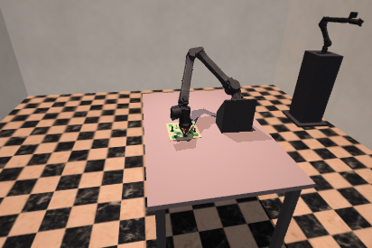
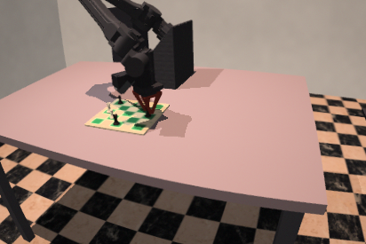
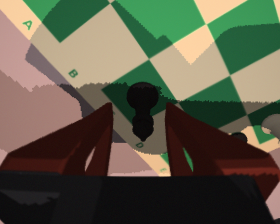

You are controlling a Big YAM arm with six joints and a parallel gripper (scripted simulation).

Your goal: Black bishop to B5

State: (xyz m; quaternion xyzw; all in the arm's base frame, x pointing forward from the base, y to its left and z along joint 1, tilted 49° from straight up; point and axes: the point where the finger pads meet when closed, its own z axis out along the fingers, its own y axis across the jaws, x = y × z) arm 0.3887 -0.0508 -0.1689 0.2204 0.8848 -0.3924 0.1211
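The white chess piece lies 20 mm ahead of my hand, 150 mm to the right of it and 10 mm below it. Round my hand: chessboard: 10 mm ahead, 80 mm to the right, 30 mm below.
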